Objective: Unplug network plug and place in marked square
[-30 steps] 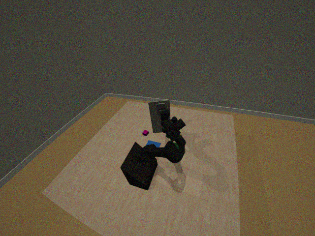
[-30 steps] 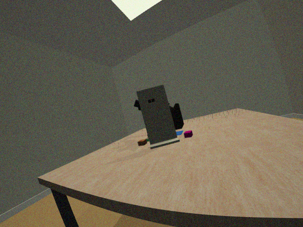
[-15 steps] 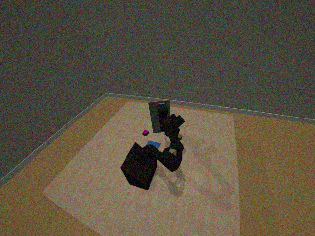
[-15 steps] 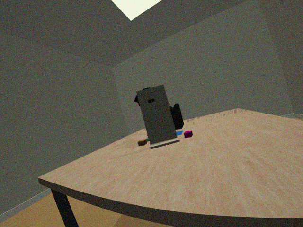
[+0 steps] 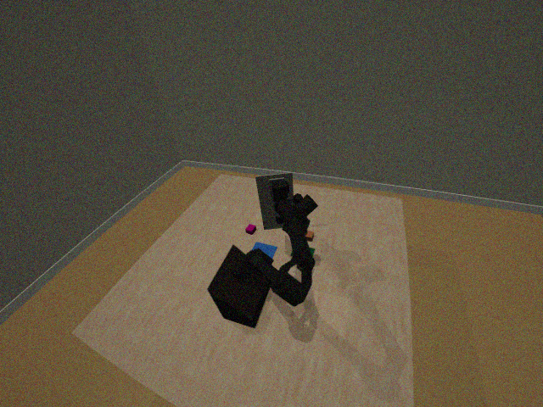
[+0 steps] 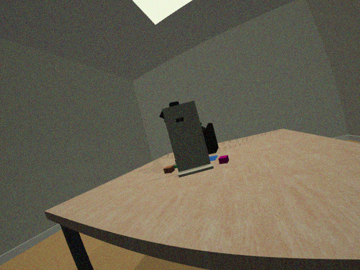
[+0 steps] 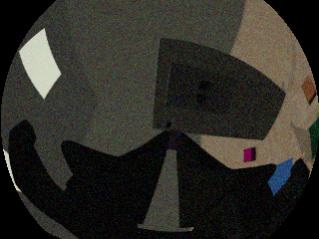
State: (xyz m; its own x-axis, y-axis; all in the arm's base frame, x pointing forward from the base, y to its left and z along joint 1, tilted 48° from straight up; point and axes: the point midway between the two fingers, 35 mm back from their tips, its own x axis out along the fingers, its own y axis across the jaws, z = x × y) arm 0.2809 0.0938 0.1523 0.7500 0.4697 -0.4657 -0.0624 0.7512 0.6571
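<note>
Right now my gripper tip is 310 mm above the blue marked square, 100 mm past it and 60 mm to the right of it. The rest, counted from my gripper tip: network plug: 10 mm ahead; grey upright panel: 160 mm below, 100 mm ahead, 40 mm to the left.
</note>
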